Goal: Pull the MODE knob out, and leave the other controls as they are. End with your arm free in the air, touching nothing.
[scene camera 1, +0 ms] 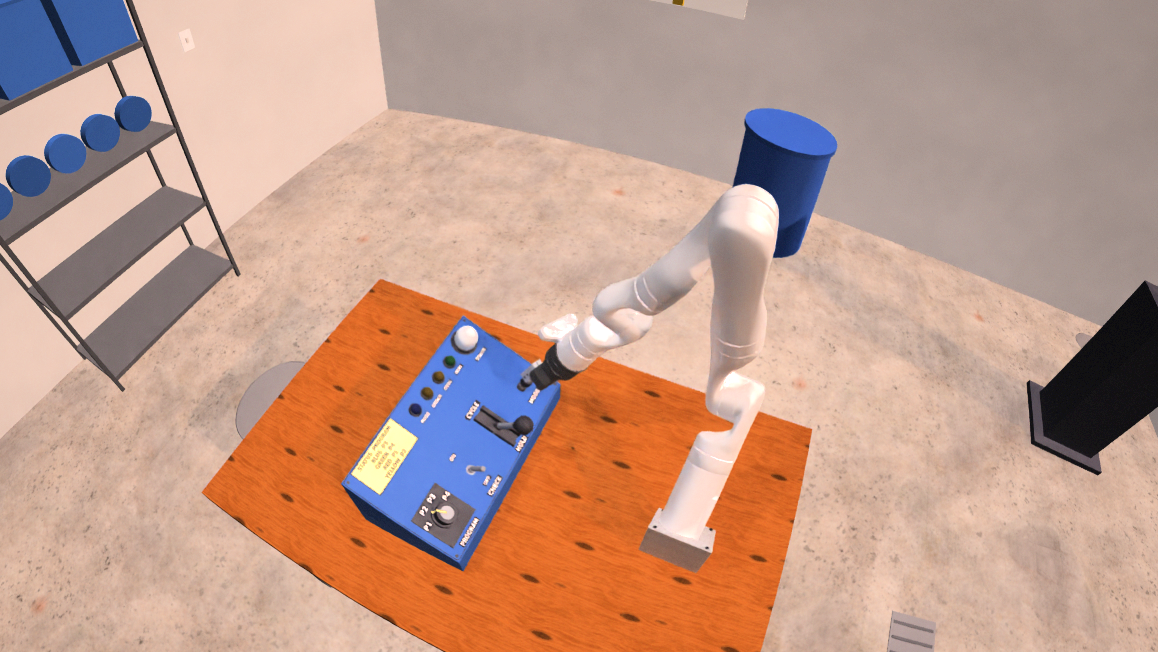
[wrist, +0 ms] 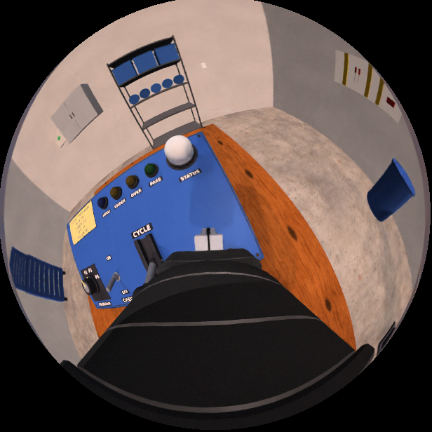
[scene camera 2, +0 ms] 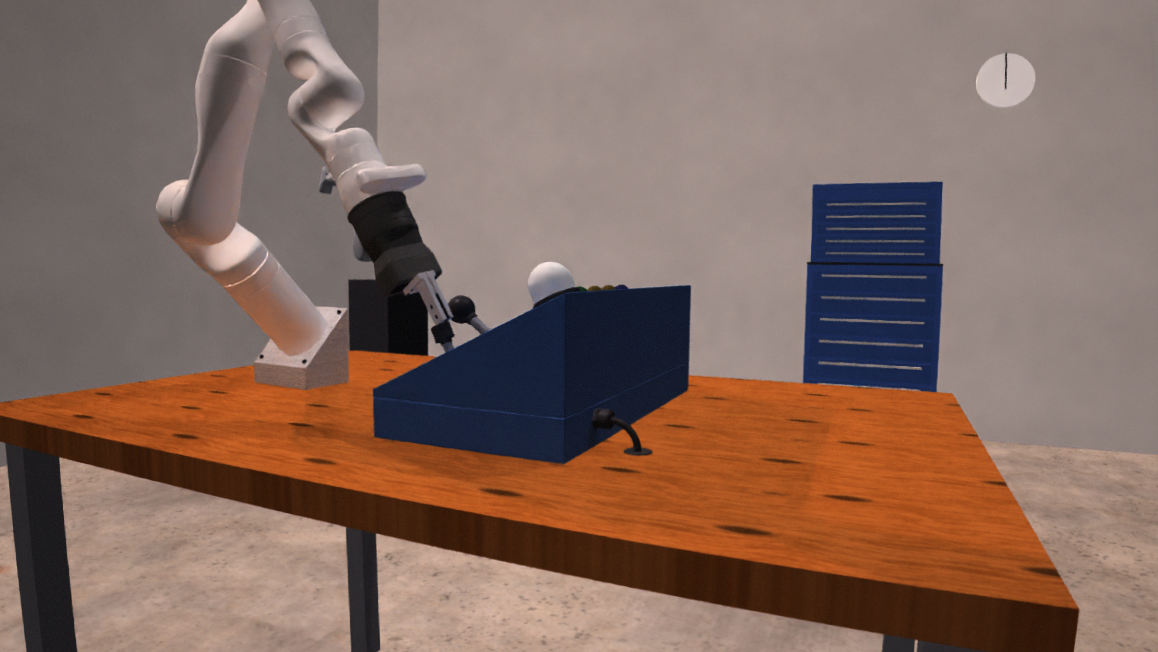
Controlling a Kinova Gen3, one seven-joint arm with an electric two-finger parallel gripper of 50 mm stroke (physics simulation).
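Places are measured from the arm's base along level axes (x ahead, y left, z up), in centimetres.
Where they show: gripper, fingertip midpoint: (scene camera 1: 525, 377) (scene camera 2: 444, 321); arm's base, link origin: (scene camera 1: 679, 527) (scene camera 2: 304, 335).
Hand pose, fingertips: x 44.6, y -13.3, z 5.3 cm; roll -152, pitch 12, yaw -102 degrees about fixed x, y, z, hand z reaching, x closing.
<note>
Each offset is from my fingertips to the centre of the thing. "pt": to the spot under its first point.
The blue console @(dx +5.1, dy +18.7, dz -5.2 cm) (scene camera 1: 433, 451) (scene camera 2: 518, 372) (wrist: 170, 215) stands on the wooden table. Its MODE knob @(dx +0.6, dy +0.0, dz -3.1 cm) (scene camera 1: 522, 386) (scene camera 2: 442, 333) has a small black head on a grey stem, raised off the sloping face. My gripper (scene camera 1: 528, 377) (scene camera 2: 440, 318) (wrist: 208, 235) is shut with nothing between its fingers. The fingertips are right at the top of the knob's head; whether they touch it I cannot tell. In the wrist view the fingers hide most or all of the knob. The CYCLE lever (scene camera 1: 522, 425) (scene camera 2: 461, 308) leans to the HOLD end.
The CHECK toggle @(dx -3.4, dy +23.7, dz -2.5 cm) (scene camera 1: 475, 468) (wrist: 114, 281) and PROGRAM dial @(dx -3.8, dy +35.7, dz -2.9 cm) (scene camera 1: 445, 513) (wrist: 90, 285) are farther along the console. A white STATUS dome @(pt dx +14.0, dy +2.3, dz +6.5 cm) (scene camera 1: 465, 338) (scene camera 2: 551, 281) (wrist: 179, 150) and several small lamps line its upper edge. A black cable @(pt dx +23.4, dy +3.9, dz -11.2 cm) (scene camera 2: 627, 429) leaves the console's back.
</note>
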